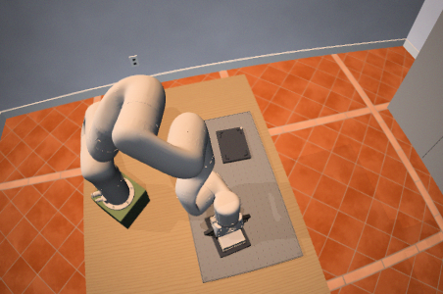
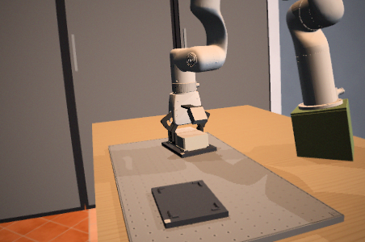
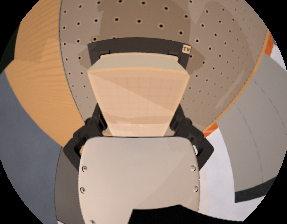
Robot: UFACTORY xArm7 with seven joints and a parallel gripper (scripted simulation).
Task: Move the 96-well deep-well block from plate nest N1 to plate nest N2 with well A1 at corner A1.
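My hand is right at the cream deep-well block. Also, from my hand: white A1 mark: 6 cm ahead, 7 cm to the left, 2 cm below; then dark plate nest N1: 18 cm ahead, 34 cm to the left, 3 cm below; then dark plate nest N2: 3 cm below.
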